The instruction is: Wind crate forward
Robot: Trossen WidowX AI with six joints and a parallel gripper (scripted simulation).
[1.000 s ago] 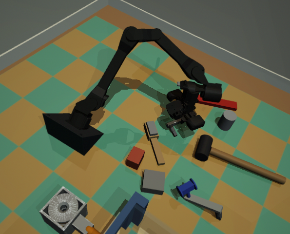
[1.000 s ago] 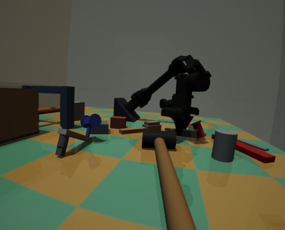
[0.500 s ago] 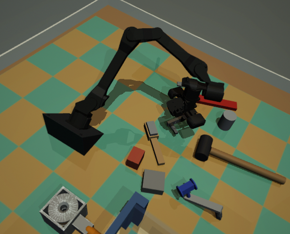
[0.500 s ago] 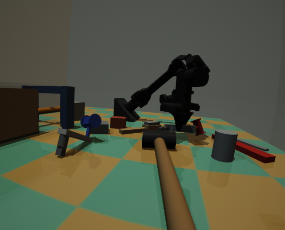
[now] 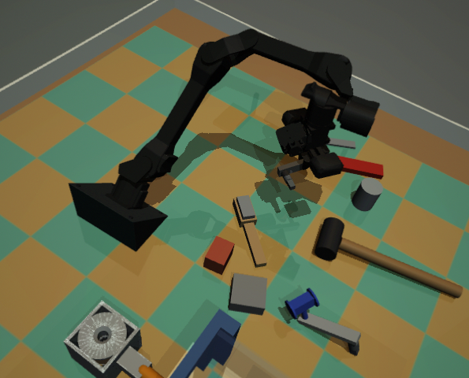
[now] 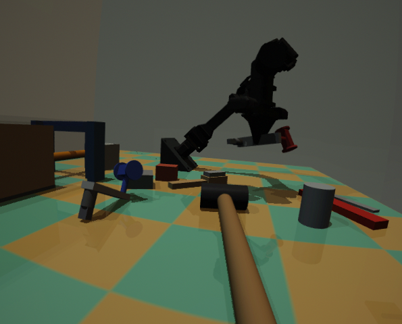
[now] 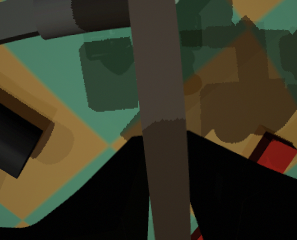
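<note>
The red cylindrical grip is 60 mm to the left of my gripper tip and 20 mm above it. From my gripper tip the other things lie so: red bar (50 mm ahead, 190 mm to the left, 120 mm below); red-knobbed winch handle (10 mm to the left, 10 mm above); brush (40 mm behind, 140 mm to the right, 110 mm below).
</note>
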